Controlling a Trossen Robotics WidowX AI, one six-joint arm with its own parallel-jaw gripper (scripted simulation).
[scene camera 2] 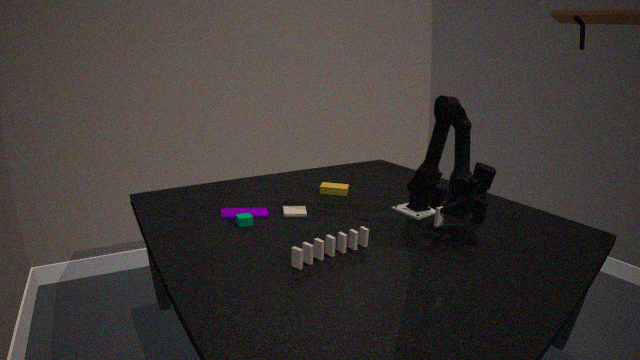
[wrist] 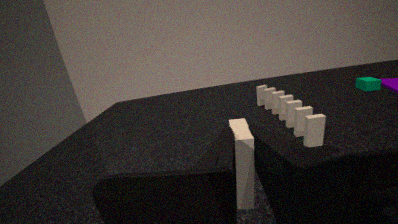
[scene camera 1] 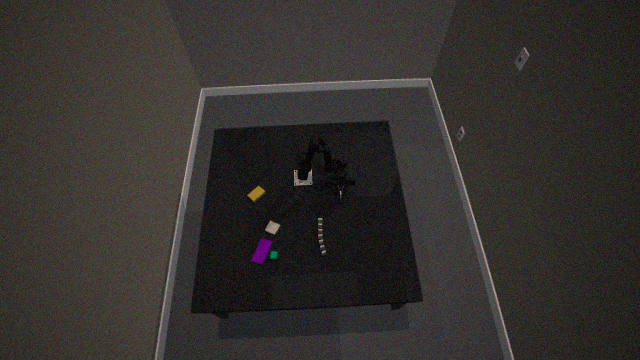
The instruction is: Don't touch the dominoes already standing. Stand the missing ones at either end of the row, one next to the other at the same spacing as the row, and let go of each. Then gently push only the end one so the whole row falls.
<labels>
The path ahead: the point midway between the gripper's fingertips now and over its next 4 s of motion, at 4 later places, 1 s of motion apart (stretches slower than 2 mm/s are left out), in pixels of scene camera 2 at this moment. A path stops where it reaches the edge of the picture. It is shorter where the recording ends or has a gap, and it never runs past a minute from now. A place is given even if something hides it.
My gripper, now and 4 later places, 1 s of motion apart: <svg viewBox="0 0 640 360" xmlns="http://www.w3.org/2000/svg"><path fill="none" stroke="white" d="M438 210L432 231L436 219L435 247L434 227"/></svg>
</labels>
